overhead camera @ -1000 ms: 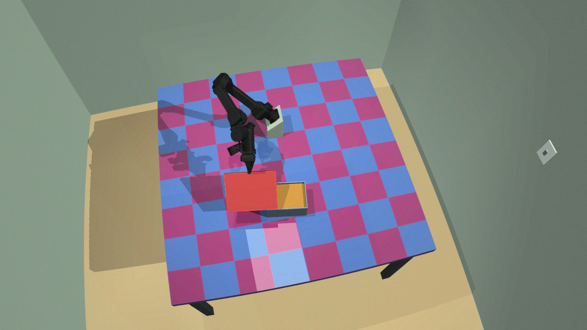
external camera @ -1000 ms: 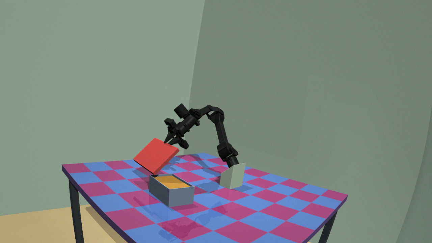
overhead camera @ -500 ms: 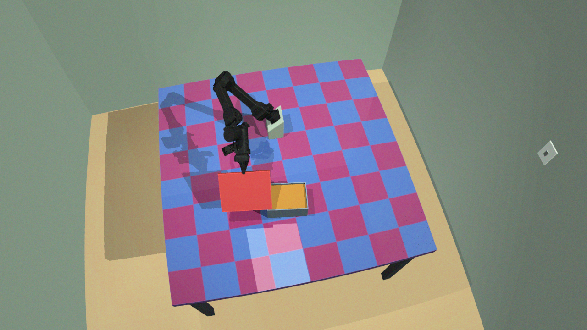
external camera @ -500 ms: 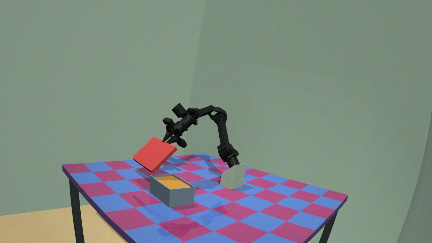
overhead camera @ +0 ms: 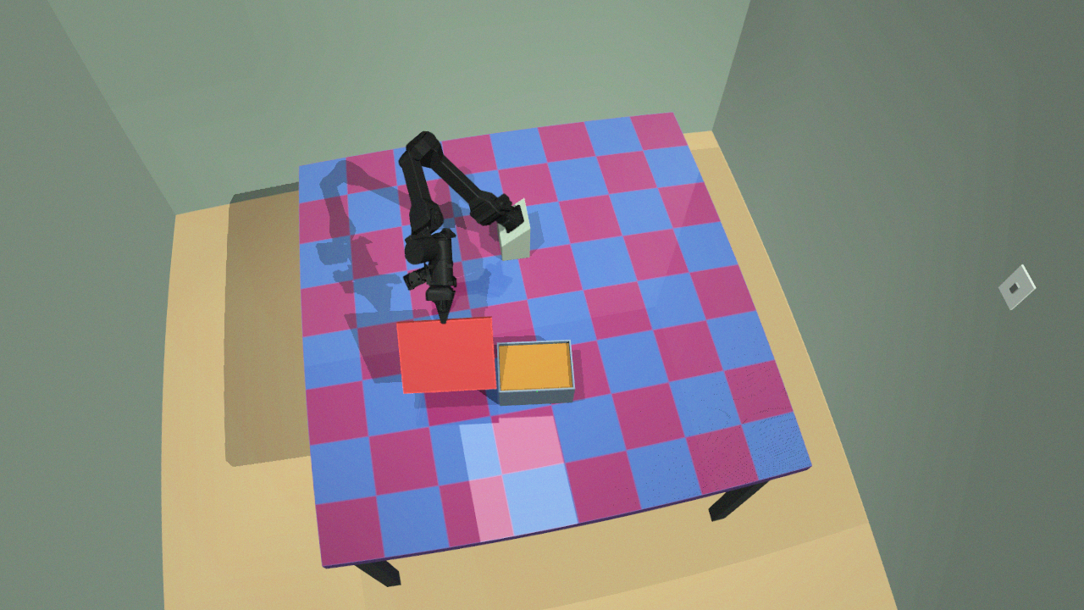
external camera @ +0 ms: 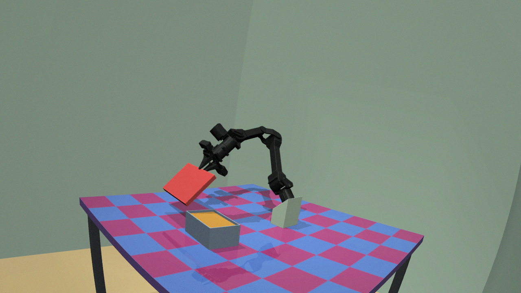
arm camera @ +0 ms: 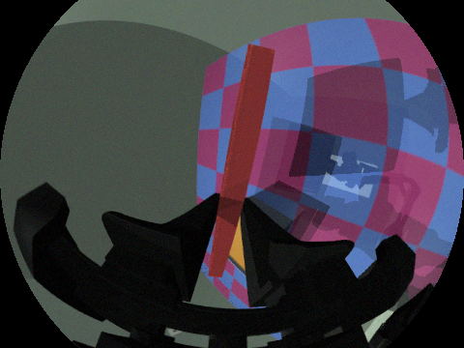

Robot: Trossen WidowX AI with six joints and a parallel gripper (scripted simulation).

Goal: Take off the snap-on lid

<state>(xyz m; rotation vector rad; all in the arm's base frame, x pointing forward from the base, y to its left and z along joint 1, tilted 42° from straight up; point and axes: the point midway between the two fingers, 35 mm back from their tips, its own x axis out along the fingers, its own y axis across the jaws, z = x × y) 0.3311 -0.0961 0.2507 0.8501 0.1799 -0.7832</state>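
The red lid is 6 cm ahead of my gripper tip, 1 cm to the right of it and 5 cm below it. From my gripper tip the other things lie so: grey storage box (10 cm ahead, 21 cm to the left, 18 cm below).
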